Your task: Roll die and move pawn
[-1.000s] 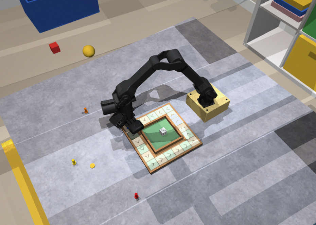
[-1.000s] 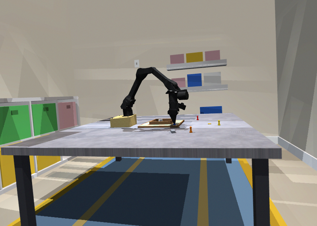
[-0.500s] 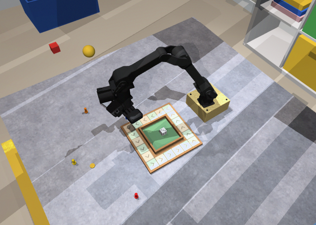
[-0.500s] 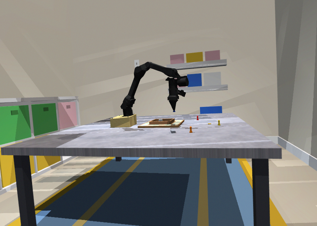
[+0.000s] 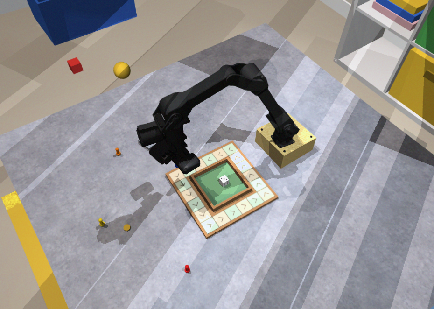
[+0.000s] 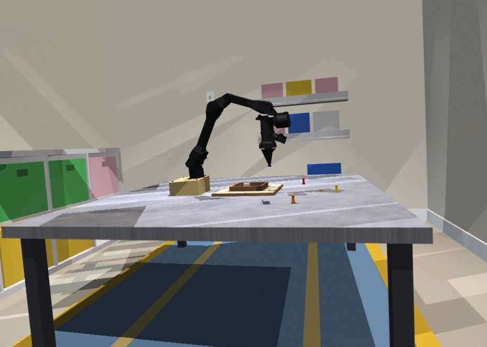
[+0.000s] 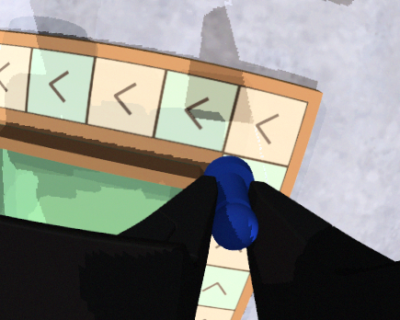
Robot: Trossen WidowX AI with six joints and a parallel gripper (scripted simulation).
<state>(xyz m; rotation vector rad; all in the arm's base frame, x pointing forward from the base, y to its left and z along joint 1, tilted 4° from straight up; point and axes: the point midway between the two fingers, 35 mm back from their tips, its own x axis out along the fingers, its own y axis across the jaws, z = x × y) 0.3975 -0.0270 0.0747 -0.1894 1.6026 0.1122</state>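
The green dice tray lies 13 cm behind my gripper tip, 7 cm to the left of it and 12 cm below it. The rest, counted from my gripper tip: small grey block (4 cm ahead, 22 cm to the right, 13 cm below); then blue pawn (1 cm above); then white die (14 cm behind, 7 cm to the left, 11 cm below).
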